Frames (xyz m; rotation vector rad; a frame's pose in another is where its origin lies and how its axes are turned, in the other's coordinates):
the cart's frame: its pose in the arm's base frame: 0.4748 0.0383 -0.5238 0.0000 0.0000 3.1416
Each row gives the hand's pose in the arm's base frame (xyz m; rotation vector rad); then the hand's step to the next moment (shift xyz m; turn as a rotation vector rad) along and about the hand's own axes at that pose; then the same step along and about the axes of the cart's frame.
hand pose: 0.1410 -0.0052 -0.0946 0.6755 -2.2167 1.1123
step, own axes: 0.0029 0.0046 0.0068 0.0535 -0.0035 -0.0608
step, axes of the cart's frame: 0.0068 0.0037 -0.0039 0.0203 -0.0388 0.0682
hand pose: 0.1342 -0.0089 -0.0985 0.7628 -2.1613 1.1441
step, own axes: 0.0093 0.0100 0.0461 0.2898 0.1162 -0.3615
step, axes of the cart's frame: 0.0234 0.0367 -0.0204 0.1984 -0.3011 0.3133
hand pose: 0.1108 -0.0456 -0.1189 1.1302 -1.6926 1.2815
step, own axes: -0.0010 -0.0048 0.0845 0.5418 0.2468 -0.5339
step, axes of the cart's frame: -0.0017 0.0822 -0.0201 0.4038 -0.4290 0.5407
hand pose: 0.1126 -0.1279 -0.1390 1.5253 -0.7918 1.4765
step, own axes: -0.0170 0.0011 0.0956 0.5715 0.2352 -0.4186
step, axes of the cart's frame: -0.0404 0.0876 -0.0113 0.3385 -0.3349 0.5749
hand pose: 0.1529 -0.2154 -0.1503 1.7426 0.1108 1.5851
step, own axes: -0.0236 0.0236 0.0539 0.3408 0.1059 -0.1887
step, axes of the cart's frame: -0.0324 0.0544 -0.0023 0.1339 -0.1954 0.3269
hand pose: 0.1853 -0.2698 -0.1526 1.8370 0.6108 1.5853
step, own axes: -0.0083 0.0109 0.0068 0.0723 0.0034 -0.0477
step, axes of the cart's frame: -0.0047 0.0145 0.0015 0.0349 -0.0559 0.0563
